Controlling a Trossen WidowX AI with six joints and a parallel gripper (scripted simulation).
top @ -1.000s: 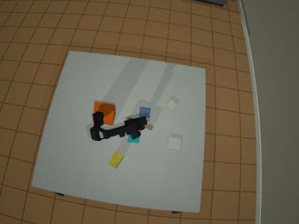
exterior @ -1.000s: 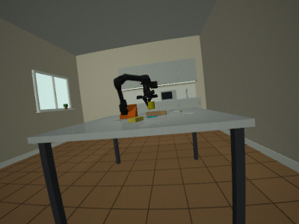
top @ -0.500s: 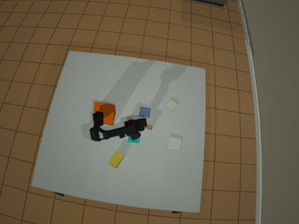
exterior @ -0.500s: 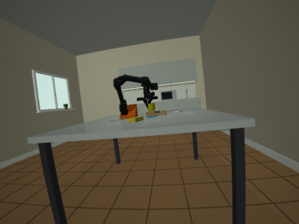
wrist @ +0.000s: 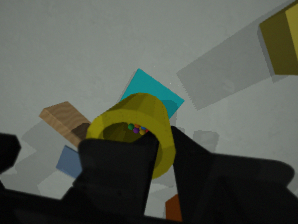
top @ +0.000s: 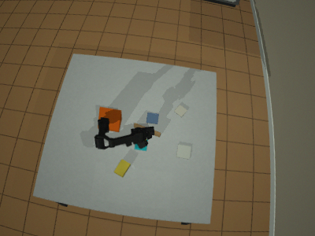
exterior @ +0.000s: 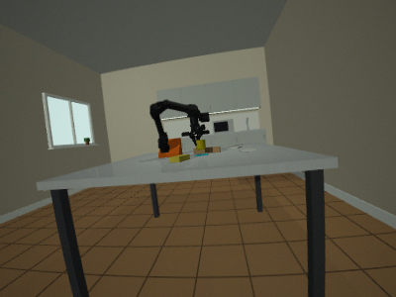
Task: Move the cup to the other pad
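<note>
Right now the teal pad is 20 mm ahead of my gripper tip, 10 mm to the left of it and 80 mm below it. Round my gripper tip: wooden bar 50 mm ahead, 130 mm to the left, 60 mm below; blue pad 80 mm ahead, 240 mm to the left, 80 mm below; yellow cup 20 mm ahead, 10 mm to the left.
</note>
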